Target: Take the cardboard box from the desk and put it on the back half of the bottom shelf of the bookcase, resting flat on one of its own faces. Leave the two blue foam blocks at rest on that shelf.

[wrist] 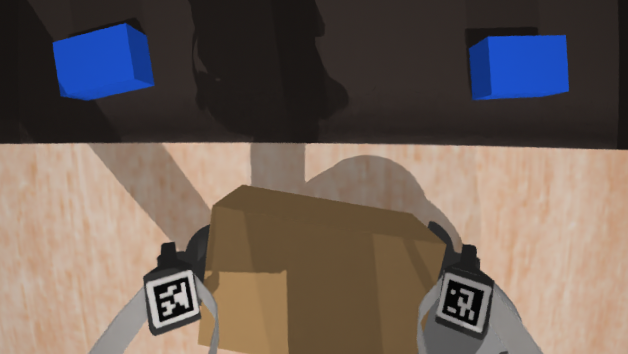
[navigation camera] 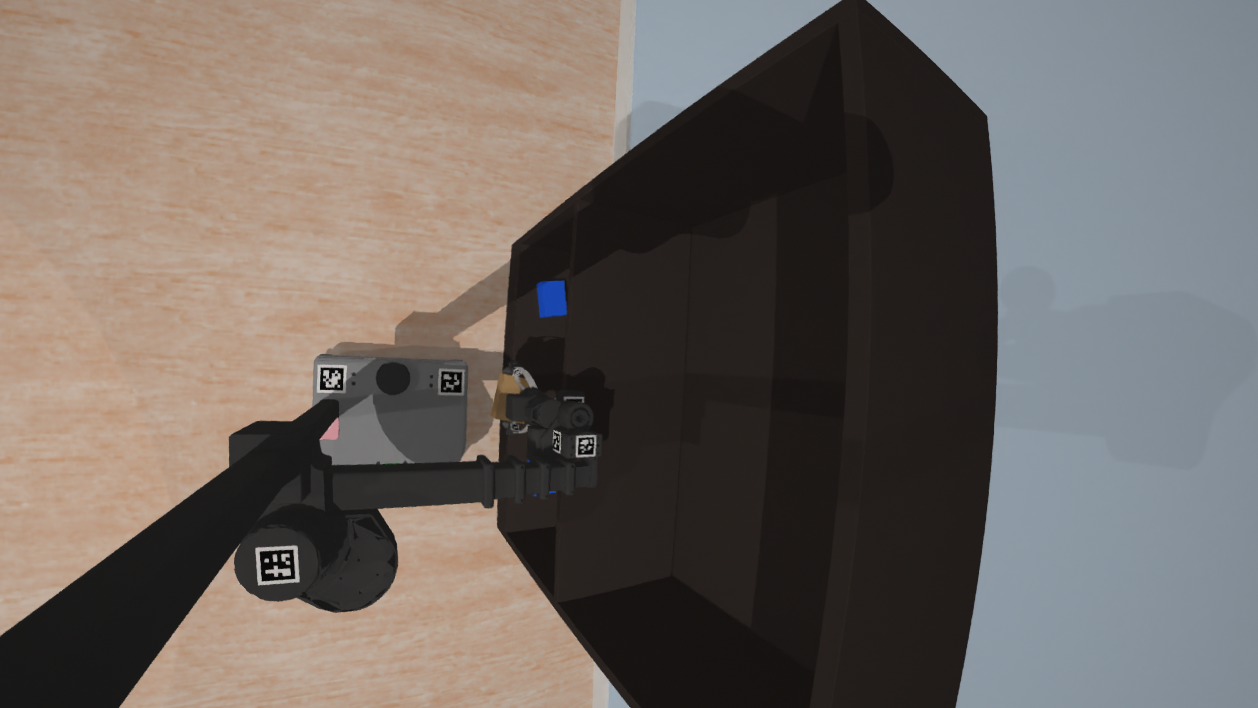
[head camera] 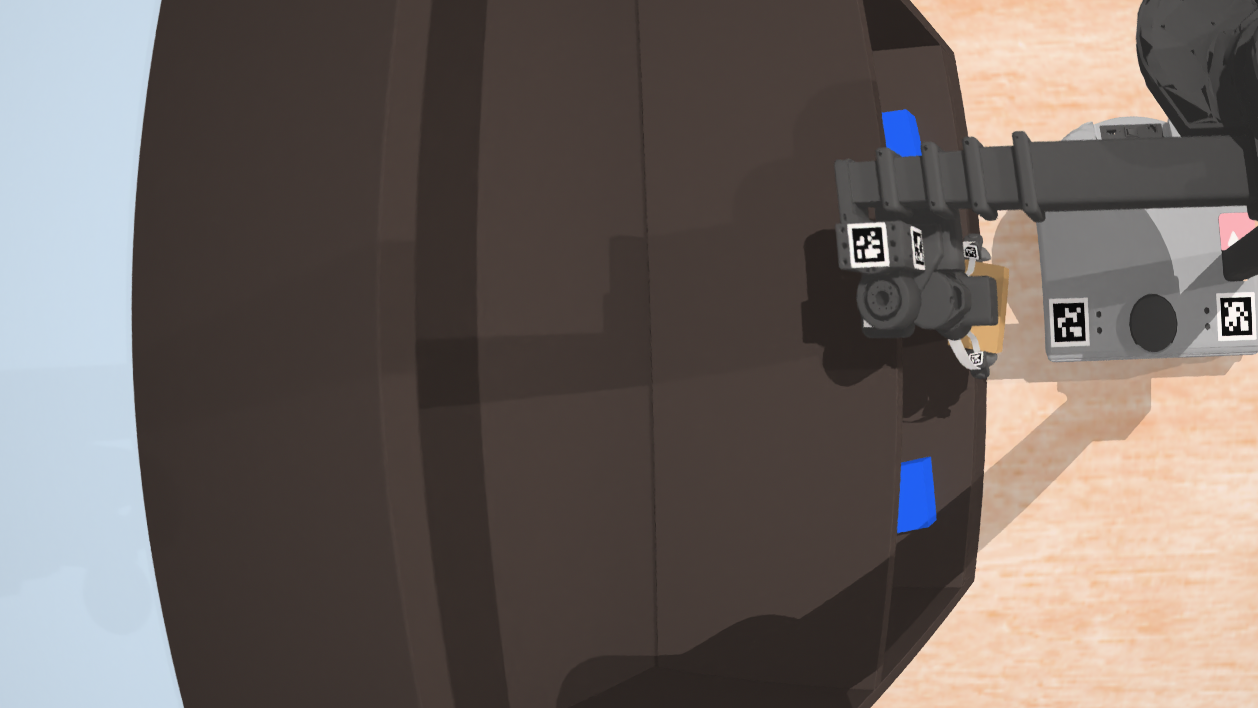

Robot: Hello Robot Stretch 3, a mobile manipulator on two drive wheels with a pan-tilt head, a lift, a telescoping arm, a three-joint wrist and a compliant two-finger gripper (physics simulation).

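Places are measured from the robot's base along level axes (x ahead, y left, z up), in centimetres.
Pixels of known places: gripper, fingertip midpoint: [wrist: 318, 251]; robot's base, link origin: [navigation camera: 392, 376] [head camera: 1150, 320].
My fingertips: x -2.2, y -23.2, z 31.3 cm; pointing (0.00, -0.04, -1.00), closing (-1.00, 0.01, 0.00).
Observation:
Ahead of a thing's pixels: the offset from my fingertips to its top centre. Level surfaces: height alone.
My gripper [head camera: 979, 306] [navigation camera: 510, 398] [wrist: 318, 251] is shut on the cardboard box {dx +0.0, dy +0.3, dz +5.0 cm} [head camera: 999, 308] [navigation camera: 500, 406] [wrist: 330, 280], one finger on each side. The box is slightly skewed between the fingers. In the wrist view it shows over the floor, before the front edge of the bottom shelf {dz -21.3 cm} [head camera: 955, 440] [navigation camera: 525, 327] [wrist: 400, 110]. One blue foam block {dx +24.0, dy -15.0, dz -16.8 cm} [head camera: 917, 494] [navigation camera: 551, 299] [wrist: 95, 62] lies on the shelf at the wrist view's left, slightly turned. The other blue foam block {dx -22.3, dy -14.0, dz -16.8 cm} [head camera: 900, 133] [wrist: 525, 65] lies at its right; my arm mostly hides it in the navigation view.
The dark bookcase [head camera: 545, 484] [navigation camera: 924, 352] has tall sides and a back panel. My telescoping arm [head camera: 1135, 171] [navigation camera: 404, 486] reaches over the shelf. My base [head camera: 1091, 264] [navigation camera: 426, 422] stands on the wooden floor before the bookcase. The desk does not show.

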